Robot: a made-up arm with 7 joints.
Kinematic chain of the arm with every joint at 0, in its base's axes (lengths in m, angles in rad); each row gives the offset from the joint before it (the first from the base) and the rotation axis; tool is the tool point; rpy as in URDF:
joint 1: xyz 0 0 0.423 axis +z
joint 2: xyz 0 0 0 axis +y
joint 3: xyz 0 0 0.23 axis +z
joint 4: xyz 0.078 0 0 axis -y
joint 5: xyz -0.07 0 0.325 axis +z
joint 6: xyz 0 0 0 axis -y
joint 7: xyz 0.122 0 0 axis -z
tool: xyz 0 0 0 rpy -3.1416 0 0
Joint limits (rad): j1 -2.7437..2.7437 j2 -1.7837..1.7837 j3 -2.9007..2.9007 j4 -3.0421..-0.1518 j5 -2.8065..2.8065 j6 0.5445..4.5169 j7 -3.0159..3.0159
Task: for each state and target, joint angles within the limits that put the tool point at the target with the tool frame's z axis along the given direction. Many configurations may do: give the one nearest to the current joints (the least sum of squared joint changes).
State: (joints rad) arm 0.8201 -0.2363 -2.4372 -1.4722 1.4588 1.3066 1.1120
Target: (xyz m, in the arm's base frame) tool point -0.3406 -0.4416 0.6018 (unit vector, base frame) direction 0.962 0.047 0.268
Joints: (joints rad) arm 0.3554 -0.3207 -2.6774 -1.5242 1.5688 0.7588 1.1120
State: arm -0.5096 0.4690 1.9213 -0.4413 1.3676 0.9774 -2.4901
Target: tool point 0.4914 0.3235 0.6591 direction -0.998 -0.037 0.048
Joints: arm -0.1017 1.0508 1.3232 -0.8141 0.8490 0.6991 -2.4901
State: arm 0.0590 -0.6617 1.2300 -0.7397 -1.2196 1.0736 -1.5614
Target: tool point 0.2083 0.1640 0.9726 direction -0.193 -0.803 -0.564
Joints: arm -0.5252 -0.4460 0.8856 -1.0345 -1.1708 0.5445 -1.5614
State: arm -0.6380 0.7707 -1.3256 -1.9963 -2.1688 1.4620 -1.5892
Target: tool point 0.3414 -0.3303 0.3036 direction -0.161 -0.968 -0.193
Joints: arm -0.3110 0.5193 -0.6331 -1.9775 -1.8802 2.3869 -1.5892
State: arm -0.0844 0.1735 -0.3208 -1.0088 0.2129 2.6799 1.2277
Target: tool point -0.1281 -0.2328 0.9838 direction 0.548 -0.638 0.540
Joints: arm -0.2649 -0.6348 -0.6040 -1.3196 0.4591 2.8874 1.2277
